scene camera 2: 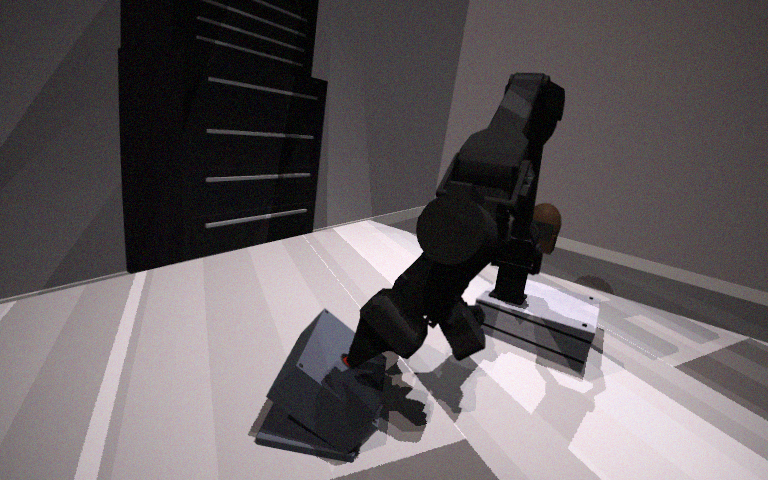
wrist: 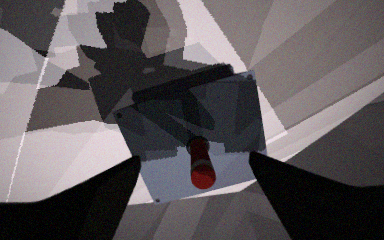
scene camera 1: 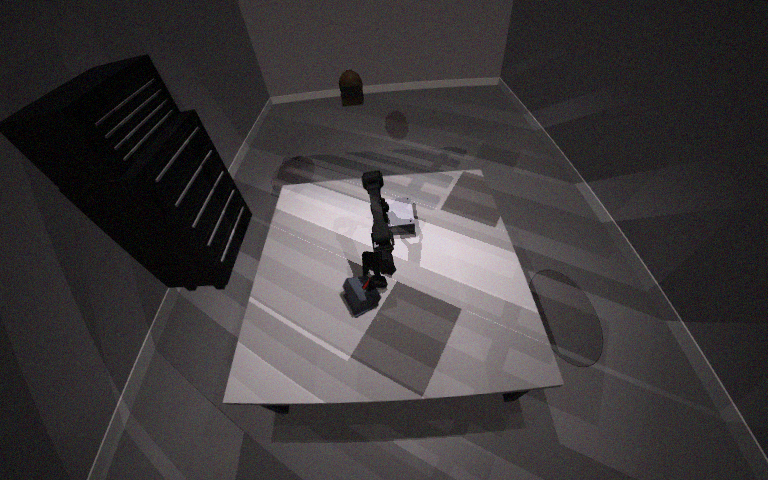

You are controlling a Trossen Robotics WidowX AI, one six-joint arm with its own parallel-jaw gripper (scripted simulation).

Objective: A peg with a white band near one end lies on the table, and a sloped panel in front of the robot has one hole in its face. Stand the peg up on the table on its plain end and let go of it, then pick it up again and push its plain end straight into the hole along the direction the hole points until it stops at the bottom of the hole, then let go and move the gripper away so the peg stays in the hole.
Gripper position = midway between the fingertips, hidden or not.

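Scene camera 2 gives me my gripper [scene camera 2: 363,348], which is open and holds nothing. In scene camera 1 there is a grey sloped panel [scene camera 1: 353,287]. The wrist view, too, has my gripper [wrist: 195,159] in it.
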